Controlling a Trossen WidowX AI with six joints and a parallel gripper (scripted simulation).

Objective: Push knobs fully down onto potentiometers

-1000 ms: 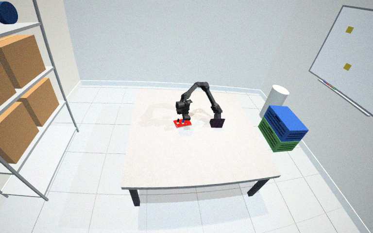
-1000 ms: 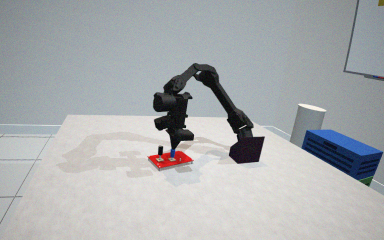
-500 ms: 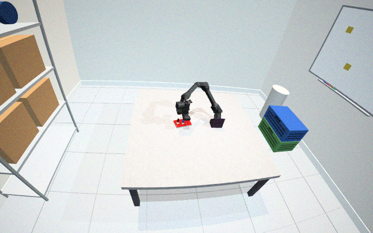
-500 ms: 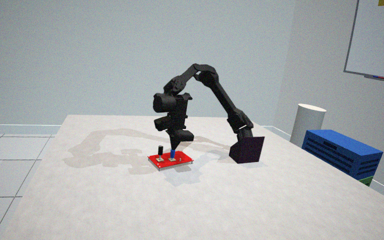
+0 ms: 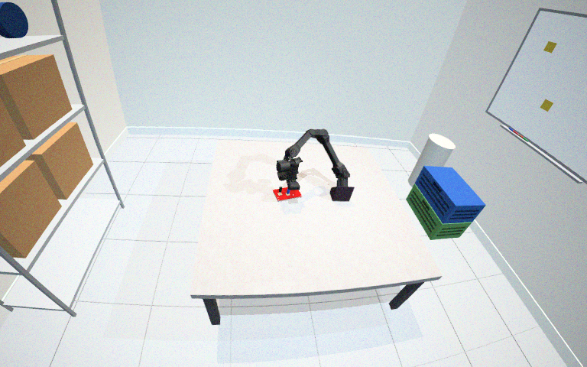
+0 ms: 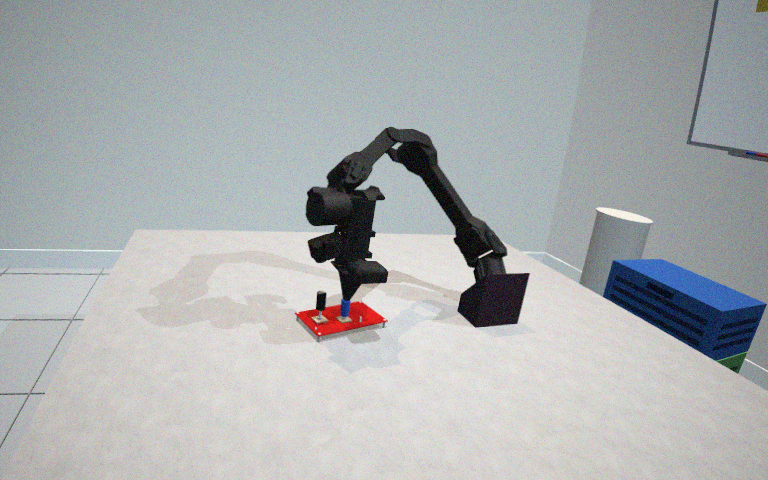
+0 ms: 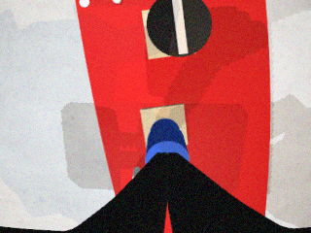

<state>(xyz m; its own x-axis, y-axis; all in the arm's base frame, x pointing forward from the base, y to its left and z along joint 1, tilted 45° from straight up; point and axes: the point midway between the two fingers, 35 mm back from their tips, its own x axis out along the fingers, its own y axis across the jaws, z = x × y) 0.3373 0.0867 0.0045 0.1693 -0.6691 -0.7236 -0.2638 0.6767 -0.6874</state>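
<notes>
Right now my gripper tip is 50 mm short of the black knob, 10 mm to the right of it and 10 mm below it. Also, from my gripper tip: blue knob 20 mm below.
</notes>
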